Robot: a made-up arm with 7 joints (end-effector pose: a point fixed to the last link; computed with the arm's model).
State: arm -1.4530 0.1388 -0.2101 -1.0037 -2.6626 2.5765 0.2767
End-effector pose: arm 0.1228 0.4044 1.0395 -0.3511 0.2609 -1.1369
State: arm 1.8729 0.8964 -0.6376 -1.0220 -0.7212 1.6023 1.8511
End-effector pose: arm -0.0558 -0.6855 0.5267 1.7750 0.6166 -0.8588
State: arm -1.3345 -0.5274 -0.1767 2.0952 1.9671 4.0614 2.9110
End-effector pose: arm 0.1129 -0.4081 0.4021 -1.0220 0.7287 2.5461
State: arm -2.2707 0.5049 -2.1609 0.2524 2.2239 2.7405 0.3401
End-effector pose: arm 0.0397 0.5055 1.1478 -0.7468 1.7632 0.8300
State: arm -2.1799 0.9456 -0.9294 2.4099 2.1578 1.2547 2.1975
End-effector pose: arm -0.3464 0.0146 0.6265 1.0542 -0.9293 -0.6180
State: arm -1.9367 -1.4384 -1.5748 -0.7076 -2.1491 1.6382 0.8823
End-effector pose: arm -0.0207 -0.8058 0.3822 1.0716 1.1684 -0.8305
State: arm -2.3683 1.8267 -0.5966 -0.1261 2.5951 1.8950 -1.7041
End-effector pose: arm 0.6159 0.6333 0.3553 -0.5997 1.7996 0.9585
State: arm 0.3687 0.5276 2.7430 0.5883 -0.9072 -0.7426 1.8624
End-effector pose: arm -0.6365 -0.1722 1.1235 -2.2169 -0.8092 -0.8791
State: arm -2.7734 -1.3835 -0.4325 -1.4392 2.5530 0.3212 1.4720
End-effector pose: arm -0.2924 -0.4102 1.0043 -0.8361 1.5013 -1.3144
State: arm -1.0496 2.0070 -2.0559 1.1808 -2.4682 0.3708 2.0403
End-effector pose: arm -0.8239 0.1858 0.0875 -1.7359 -2.0154 -0.5447
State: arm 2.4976 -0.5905 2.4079 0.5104 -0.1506 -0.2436 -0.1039
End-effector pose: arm -0.3545 0.0884 1.3403 1.5097 -1.5614 1.3559
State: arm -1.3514 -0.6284 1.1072 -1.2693 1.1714 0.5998 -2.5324
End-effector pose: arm -0.4859 -0.2884 1.1033 -0.4641 0.0494 0.8966
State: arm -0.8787 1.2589 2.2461 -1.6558 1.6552 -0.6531 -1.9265
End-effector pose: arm -0.6545 -0.1253 0.8199 -2.8888 0.5876 0.3599
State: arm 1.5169 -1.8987 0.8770 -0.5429 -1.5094 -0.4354 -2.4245
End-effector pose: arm 0.3994 0.8396 0.4488 -0.2909 2.6461 -1.0050
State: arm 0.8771 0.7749 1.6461 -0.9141 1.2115 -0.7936 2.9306
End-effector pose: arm -0.0505 -0.7539 0.9962 -1.6909 -1.6644 0.5730
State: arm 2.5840 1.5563 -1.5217 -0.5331 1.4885 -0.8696 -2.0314
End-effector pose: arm 0.7003 -0.5762 0.6150 0.5451 -1.1724 -2.8277
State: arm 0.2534 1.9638 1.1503 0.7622 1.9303 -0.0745 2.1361
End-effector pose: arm -0.8256 0.1930 0.2527 -2.9064 -0.8527 -0.3117
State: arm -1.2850 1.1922 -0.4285 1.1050 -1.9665 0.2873 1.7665
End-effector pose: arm -0.3156 0.4471 1.2190 -1.4683 -1.0057 1.0287
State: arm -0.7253 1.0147 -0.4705 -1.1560 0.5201 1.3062 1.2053
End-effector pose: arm -0.4760 0.5475 0.3903 0.7736 -2.3291 -1.9324
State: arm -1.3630 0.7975 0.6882 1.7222 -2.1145 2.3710 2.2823
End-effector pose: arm 0.3270 0.1825 0.9379 2.2239 0.1944 1.6287
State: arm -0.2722 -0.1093 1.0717 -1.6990 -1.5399 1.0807 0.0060
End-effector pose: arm -0.4463 -0.3480 0.7201 -0.2981 -2.1660 1.9605
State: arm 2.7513 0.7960 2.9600 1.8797 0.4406 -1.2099 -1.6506
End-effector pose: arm 0.4181 -0.1613 0.2409 -0.7707 -0.3779 0.5146
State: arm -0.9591 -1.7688 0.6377 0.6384 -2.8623 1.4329 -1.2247
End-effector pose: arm 0.6584 -0.4515 0.1471 0.4944 2.1671 -0.4643
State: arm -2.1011 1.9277 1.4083 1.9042 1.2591 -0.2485 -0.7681
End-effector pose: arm 0.4751 -0.1196 0.4446 2.6519 -0.2454 -0.5549
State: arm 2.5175 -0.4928 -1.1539 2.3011 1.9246 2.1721 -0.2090
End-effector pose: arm 0.0846 0.3644 0.4294 -2.3452 0.4704 -1.3020
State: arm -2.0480 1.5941 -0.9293 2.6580 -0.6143 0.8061 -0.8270
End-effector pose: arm -0.3565 0.1411 0.7335 1.2915 -1.5231 0.3550
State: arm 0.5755 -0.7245 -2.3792 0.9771 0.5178 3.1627 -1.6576
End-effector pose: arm 0.3422 -0.1592 1.1241 -1.0246 0.1052 0.1356
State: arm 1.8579 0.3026 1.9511 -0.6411 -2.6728 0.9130 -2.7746
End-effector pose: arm 0.5100 -0.1562 1.2600 0.0399 1.2215 1.5831
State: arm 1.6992 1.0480 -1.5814 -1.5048 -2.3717 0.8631 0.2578
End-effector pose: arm -0.4256 -0.2978 0.8262 0.0521 -2.2051 -0.0756
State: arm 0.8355 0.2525 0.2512 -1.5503 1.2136 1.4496 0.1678
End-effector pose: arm -0.1984 -0.5802 0.7854 1.7456 -0.3957 -0.5398
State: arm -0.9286 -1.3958 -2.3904 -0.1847 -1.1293 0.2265 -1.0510
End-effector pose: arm 0.6014 -0.7531 0.4761 -0.4767 0.1582 -1.8730
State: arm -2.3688 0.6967 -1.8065 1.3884 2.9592 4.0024 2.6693
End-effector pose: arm -0.1653 0.5942 0.9336 0.5040 2.5188 -1.2911
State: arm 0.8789 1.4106 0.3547 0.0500 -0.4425 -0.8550 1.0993
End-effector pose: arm -0.5045 -0.7739 0.6881 -1.0987 0.2205 -1.0345
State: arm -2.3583 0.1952 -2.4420 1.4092 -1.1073 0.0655 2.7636
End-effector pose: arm 0.0511 0.7115 0.9797 -1.9132 1.3988 -1.0353
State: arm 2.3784 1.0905 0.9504 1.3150 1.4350 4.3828 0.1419
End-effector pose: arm -0.0488 -0.4977 0.8333 -0.8883 1.7347 0.5136
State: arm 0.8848 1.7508 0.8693 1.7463 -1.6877 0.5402 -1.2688
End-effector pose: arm -0.6482 -0.0631 0.7055 0.2197 -0.1207 0.9844
